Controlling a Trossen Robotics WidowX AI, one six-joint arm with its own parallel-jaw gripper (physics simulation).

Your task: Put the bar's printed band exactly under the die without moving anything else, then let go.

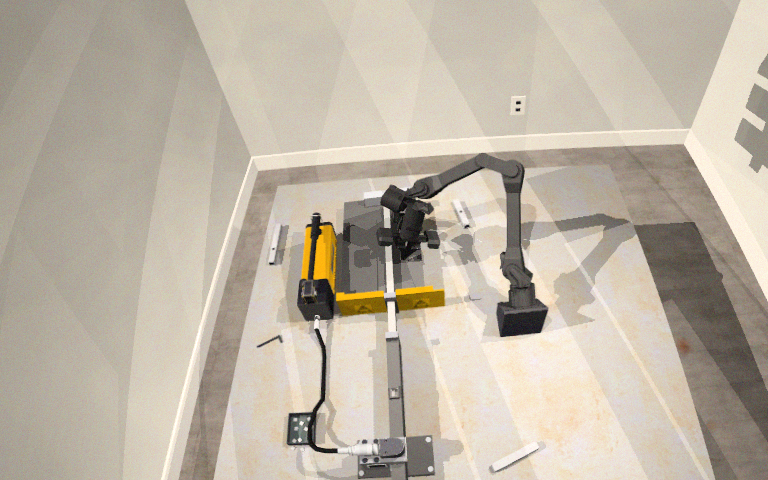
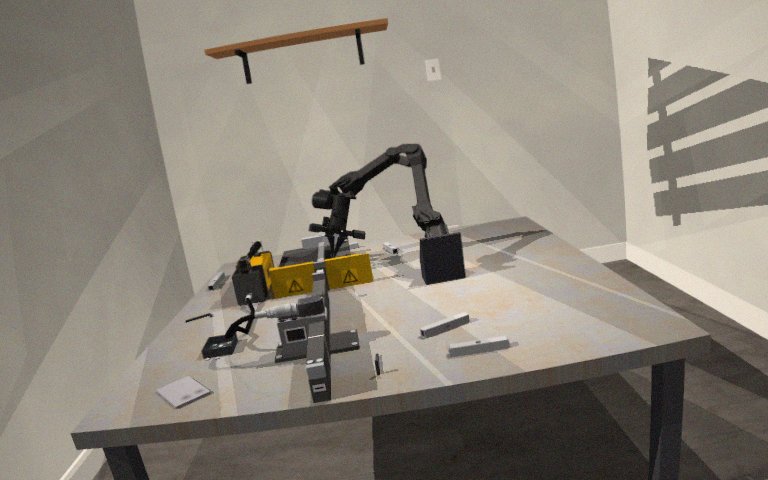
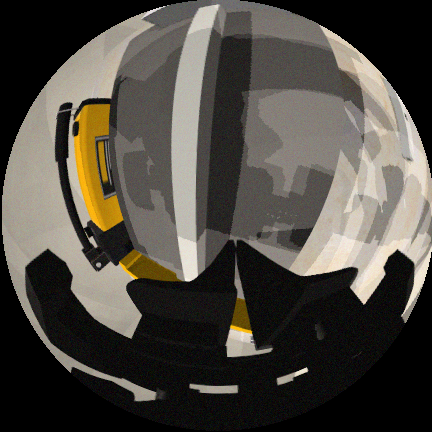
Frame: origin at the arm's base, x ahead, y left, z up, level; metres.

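Seen in the pictures: gripper, fingertip midpoint: (image 1: pixel 402 259) (image 2: pixel 333 257) (image 3: pixel 234 244); arm's base at its link origin: (image 1: pixel 523 305) (image 2: pixel 440 244).
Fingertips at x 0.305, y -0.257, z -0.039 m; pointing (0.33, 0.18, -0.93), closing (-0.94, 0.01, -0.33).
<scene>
Pixels of each thing's middle, then the offset from my fingertips to it. "*": a spot on its surface instead. Level surfaces: height alone.
- dark plate at its surface level: dz -0.015 m
- grey channel at a spot on its surface: (image 1: pixel 394 362) * dx +0.068, dy +0.341, dz +0.010 m
- head unit at the middle of its body: (image 2: pixel 299 307) (image 1: pixel 381 448) dx +0.127, dy +0.573, dz +0.039 m
- yellow-black machine at the middle of its body: (image 3: pixel 91 186) (image 1: pixel 316 264) (image 2: pixel 254 269) dx +0.271, dy -0.037, dz +0.000 m
- hex key at the middle of its body: (image 1: pixel 269 343) dx +0.444, dy +0.187, dz -0.062 m
- small dark tray at a spot on its surface: (image 1: pixel 299 428) * dx +0.355, dy +0.463, dz -0.063 m
- loose bar at the middle of its body: (image 2: pixel 445 325) (image 1: pixel 515 456) dx -0.194, dy +0.629, dz -0.055 m
The long pale bar (image 1: pixel 389 274) (image 2: pixel 321 252) (image 3: pixel 185 150) runs over a dark plate (image 1: pixel 356 266) (image 3: pixel 300 120), through the yellow guard and into a grey channel (image 1: pixel 394 362). My gripper (image 1: pixel 403 258) (image 2: pixel 334 254) (image 3: pixel 234 244) is shut with nothing between its fingertips. The tips point down on the right side of the bar, over the dark plate; I cannot tell whether they touch the bar. A head unit (image 1: pixel 390 447) (image 2: pixel 309 306) with a cable stands at the near part of the channel. The die and the printed band cannot be made out.
Yellow guard panels (image 1: pixel 421 298) (image 2: pixel 348 271) stand upright on both sides of the bar. A yellow-black machine (image 1: pixel 321 254) (image 2: pixel 261 264) (image 3: pixel 95 165) is left of the plate. A hex key (image 1: pixel 270 341), a small dark tray (image 1: pixel 299 428) and a loose bar (image 1: pixel 514 457) lie on the table.
</scene>
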